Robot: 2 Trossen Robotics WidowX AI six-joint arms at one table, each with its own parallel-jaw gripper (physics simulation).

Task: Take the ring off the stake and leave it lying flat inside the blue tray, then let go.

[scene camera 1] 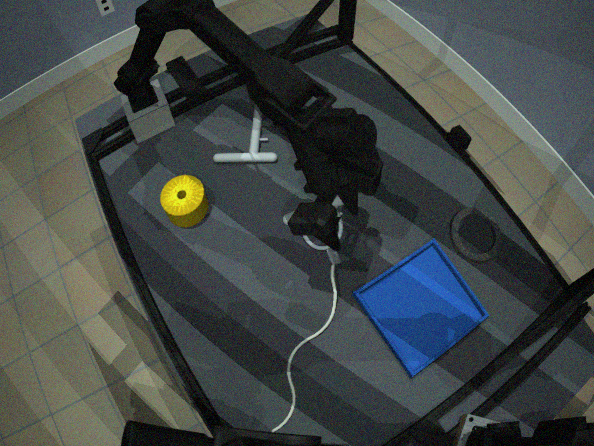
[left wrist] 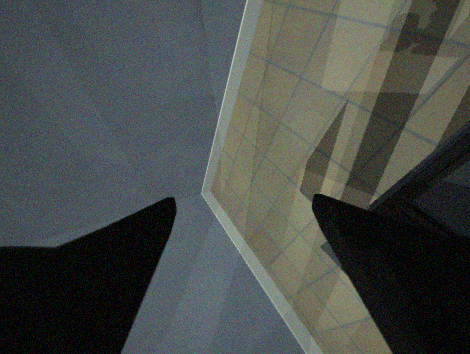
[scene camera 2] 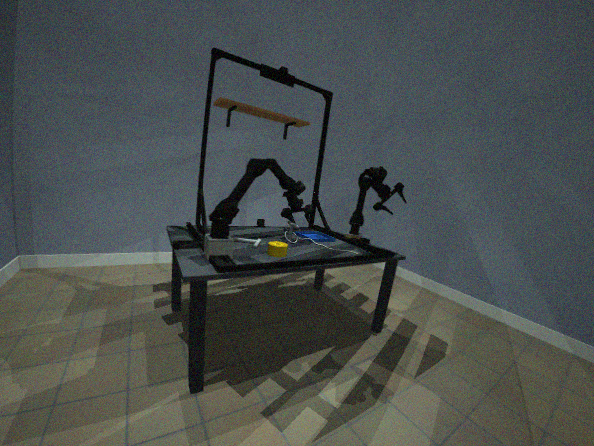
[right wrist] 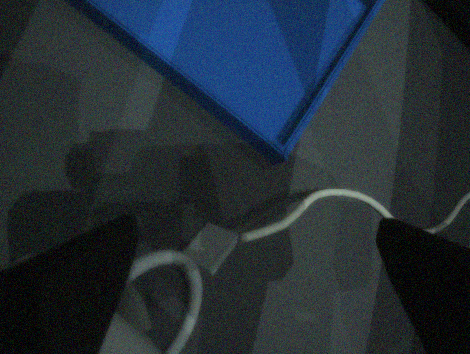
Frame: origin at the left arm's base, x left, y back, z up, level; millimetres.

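Where they show: left gripper, fingertip midpoint: (left wrist: pixel 244 202) (scene camera 2: pixel 399 209); right gripper, fingertip midpoint: (scene camera 1: pixel 346 231) (scene camera 2: pixel 301 222) (right wrist: pixel 259 229); left arm's base, link origin: (scene camera 2: pixel 354 233); right arm's base, link origin: (scene camera 1: pixel 142 99) (scene camera 2: pixel 219 236).
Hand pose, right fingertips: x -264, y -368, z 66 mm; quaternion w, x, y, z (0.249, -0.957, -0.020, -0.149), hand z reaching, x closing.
Note:
Each offset is from my right fingertips to the top centre of the thing. "*": to the spot under its first point.
A white ring (scene camera 1: pixel 320 247) (scene camera 2: pixel 286 236) (right wrist: pixel 197 287) with a small block and cord is at a pale stake @(dy -56, dx -31, dz +1 mm) (scene camera 1: pixel 287 219) (scene camera 2: pixel 293 226) (right wrist: pixel 124 336); the stake's upper bar crosses above it. Their contact is hidden. The shallow blue tray @(dy +179, dx +39, dz -90 mm) (scene camera 1: pixel 425 300) (scene camera 2: pixel 317 236) (right wrist: pixel 220 75) is flat on the table, with no ring in it. My right gripper (scene camera 1: pixel 346 230) (scene camera 2: pixel 301 221) (right wrist: pixel 259 229) is open and empty above the ring and stake, partly hiding them in scene camera 1. My left gripper (scene camera 2: pixel 398 207) (left wrist: pixel 244 202) is open and empty, raised away from the table and facing wall and floor.
A white T-shaped piece @(dy -284, dx -203, dz -93 mm) (scene camera 1: pixel 245 157) (scene camera 2: pixel 257 243) and a yellow cylinder @(dy -320, dx +12, dz -63 mm) (scene camera 1: pixel 186 200) (scene camera 2: pixel 277 249) stand nearby. A white cord @(* dy +5, dx +163, dz -107 mm) (scene camera 1: pixel 310 338) (right wrist: pixel 340 192) winds from the ring's block. A dark round outline @(* dy +204, dx -111, dz -98 mm) (scene camera 1: pixel 455 240) lies beyond the tray. Black rails edge the table.

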